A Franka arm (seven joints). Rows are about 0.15 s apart.
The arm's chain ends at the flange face. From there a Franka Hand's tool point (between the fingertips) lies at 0.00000 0.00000 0.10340 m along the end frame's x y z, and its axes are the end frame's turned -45 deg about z.
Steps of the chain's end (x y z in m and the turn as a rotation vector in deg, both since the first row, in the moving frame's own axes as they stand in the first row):
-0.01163, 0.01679, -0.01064, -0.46, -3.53, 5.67
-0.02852, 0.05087, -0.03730, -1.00, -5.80, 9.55
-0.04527, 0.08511, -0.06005, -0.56, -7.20, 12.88
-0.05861, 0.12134, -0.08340, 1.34, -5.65, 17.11
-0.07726, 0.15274, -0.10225, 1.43, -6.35, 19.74
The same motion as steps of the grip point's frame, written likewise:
-0.02498, -0.00051, -0.01084, 2.17, -2.82, 5.67
-0.06425, 0.00900, -0.03784, 3.39, -4.81, 9.55
-0.10104, 0.01868, -0.06087, 4.70, -5.49, 12.88
-0.13133, 0.03477, -0.08393, 4.94, -3.05, 17.11
-0.16708, 0.04259, -0.10291, 5.50, -3.48, 19.74

